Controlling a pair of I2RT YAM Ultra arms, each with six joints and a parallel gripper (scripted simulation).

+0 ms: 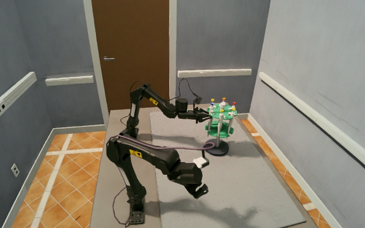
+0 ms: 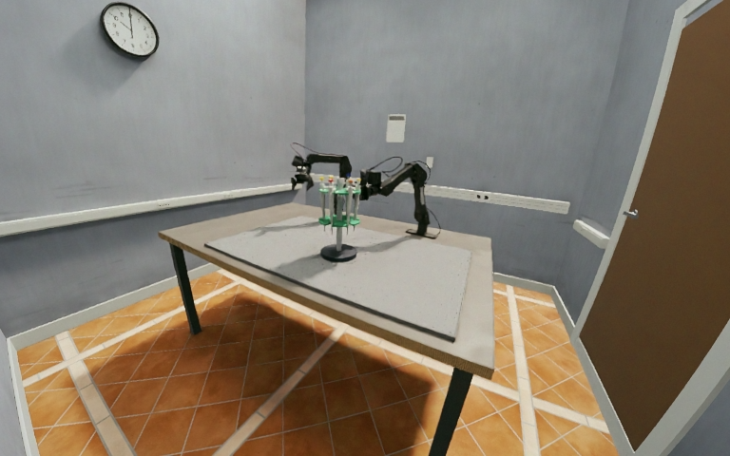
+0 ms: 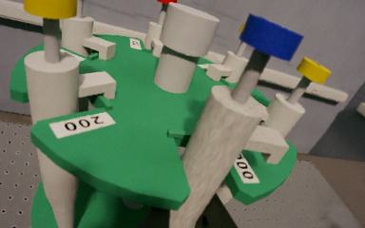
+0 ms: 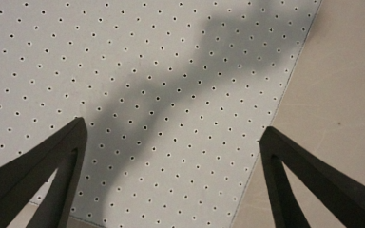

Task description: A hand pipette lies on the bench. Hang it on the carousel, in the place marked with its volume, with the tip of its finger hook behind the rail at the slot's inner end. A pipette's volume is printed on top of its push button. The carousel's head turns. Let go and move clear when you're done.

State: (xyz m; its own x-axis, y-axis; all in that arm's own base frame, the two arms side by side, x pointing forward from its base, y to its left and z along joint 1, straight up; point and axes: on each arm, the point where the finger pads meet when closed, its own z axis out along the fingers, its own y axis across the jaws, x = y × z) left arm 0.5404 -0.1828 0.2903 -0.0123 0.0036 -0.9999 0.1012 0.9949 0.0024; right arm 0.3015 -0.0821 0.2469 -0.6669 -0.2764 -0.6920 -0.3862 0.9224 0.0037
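The pipette lies 3 cm below my left hand and 1 cm to the right of it.
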